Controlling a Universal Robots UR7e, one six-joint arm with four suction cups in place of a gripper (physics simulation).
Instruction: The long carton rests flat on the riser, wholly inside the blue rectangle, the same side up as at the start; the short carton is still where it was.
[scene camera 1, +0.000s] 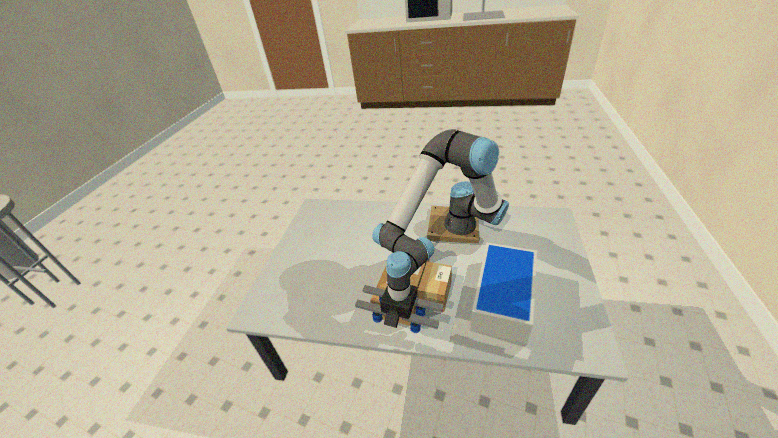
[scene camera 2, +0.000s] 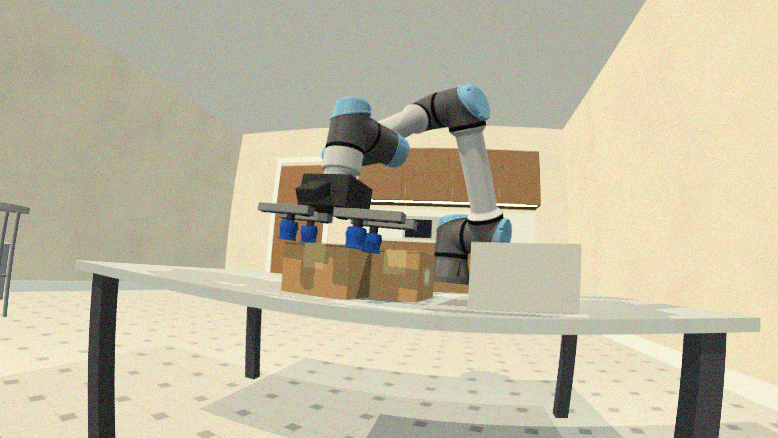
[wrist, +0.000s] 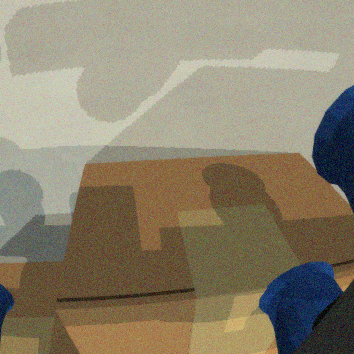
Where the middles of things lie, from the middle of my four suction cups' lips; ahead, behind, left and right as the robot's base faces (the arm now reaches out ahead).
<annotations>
Right now my suction cup is 18 cm past the long carton (scene camera 2: 327, 270), 5 cm to the left of it and 6 cm above it. From my suction cup the other things lie so: riser (scene camera 2: 525, 277): 24 cm behind, 35 cm to the left, 5 cm below; short carton (scene camera 2: 401, 275): 20 cm behind, 9 cm to the left, 6 cm below.
</annotations>
